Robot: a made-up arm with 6 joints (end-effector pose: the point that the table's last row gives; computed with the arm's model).
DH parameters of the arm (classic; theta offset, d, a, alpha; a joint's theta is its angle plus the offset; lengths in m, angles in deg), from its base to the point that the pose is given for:
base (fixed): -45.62 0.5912 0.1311 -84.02
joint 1: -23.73 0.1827 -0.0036 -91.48
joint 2: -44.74 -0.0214 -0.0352 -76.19
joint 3: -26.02 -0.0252 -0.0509 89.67
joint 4: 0 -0.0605 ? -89.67
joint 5: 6.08 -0.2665 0.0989 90
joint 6: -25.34 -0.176 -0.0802 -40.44
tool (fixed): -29.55 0.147 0 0
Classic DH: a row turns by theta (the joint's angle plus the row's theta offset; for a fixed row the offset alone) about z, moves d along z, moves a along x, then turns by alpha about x.
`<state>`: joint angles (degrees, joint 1 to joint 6).
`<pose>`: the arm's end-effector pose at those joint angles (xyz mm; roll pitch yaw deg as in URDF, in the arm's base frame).
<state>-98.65 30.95 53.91 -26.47 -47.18 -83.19</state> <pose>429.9 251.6 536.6 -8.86 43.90 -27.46</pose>
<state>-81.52 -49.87 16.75 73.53 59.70 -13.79</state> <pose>154.2 213.1 495.2 -8.83 -14.03 49.09</pose>
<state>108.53 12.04 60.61 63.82 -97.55 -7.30</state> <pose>318.5 33.2 602.2 -44.12 10.39 41.63</pose>
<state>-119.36 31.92 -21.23 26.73 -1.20 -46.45</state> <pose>230.3 217.8 678.1 48.01 -12.46 24.12</pose>
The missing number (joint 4, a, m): -0.0216
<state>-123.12 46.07 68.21 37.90 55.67 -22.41</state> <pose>336.7 124.8 369.0 -94.73 17.01 115.65</pose>
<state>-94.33 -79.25 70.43 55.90 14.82 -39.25</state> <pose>36.6 180.6 538.1 18.08 52.09 52.66</pose>
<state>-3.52 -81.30 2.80 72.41 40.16 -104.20</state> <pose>232.3 349.3 716.9 -171.90 68.53 -153.90</pose>
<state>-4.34 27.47 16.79 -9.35 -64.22 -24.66</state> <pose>279.8 212.6 637.7 -176.06 19.29 73.22</pose>
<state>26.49 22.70 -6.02 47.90 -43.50 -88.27</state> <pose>402.2 47.6 501.0 -157.01 -27.52 61.63</pose>
